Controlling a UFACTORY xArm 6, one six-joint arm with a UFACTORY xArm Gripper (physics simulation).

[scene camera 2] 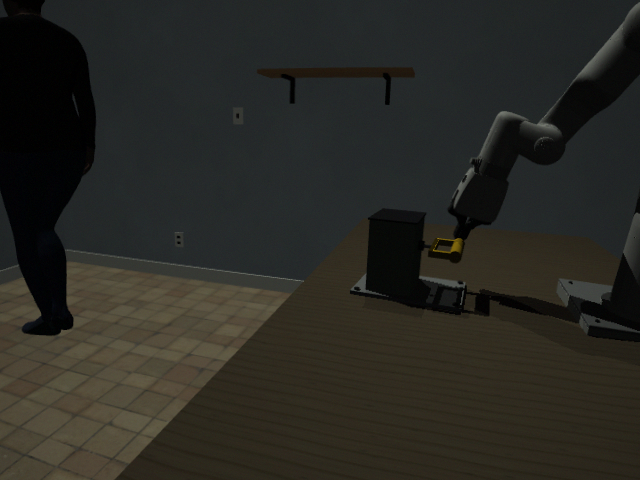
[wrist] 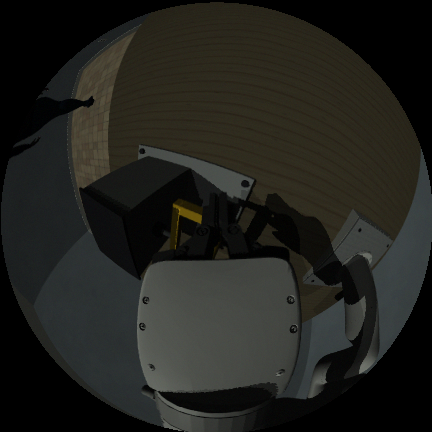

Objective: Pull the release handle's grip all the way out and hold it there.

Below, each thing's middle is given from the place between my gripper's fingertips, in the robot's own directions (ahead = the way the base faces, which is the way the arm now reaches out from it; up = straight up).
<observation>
The light base plate (wrist: pixel 205 177) lies 100 mm ahead of my hand, 70 mm to the left of it and 100 mm below it.
</observation>
